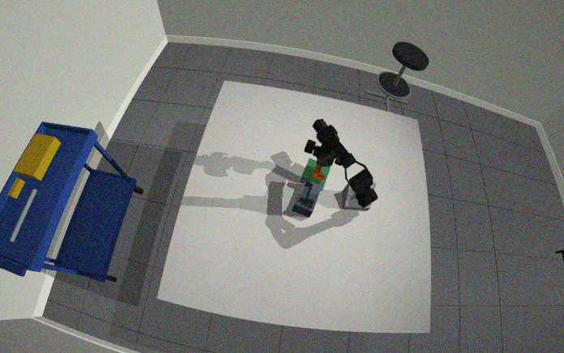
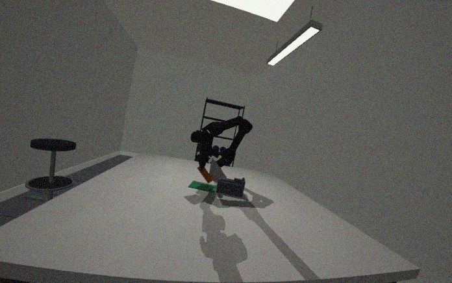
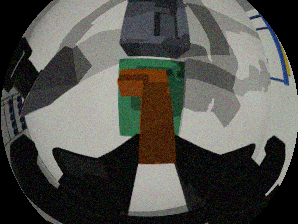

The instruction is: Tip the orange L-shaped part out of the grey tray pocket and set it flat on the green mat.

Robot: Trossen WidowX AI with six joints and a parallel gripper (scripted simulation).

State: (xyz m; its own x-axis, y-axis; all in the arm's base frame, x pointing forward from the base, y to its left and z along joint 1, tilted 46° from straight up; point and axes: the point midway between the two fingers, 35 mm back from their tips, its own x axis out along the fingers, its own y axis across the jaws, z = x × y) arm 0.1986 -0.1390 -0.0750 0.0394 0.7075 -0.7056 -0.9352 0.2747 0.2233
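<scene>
Now: gripper tip 4 cm to the right of the orange L-shaped part and 3 cm above it. Round my gripper tip: green mat 1 cm ahead, 2 cm to the left, 11 cm below.
</scene>
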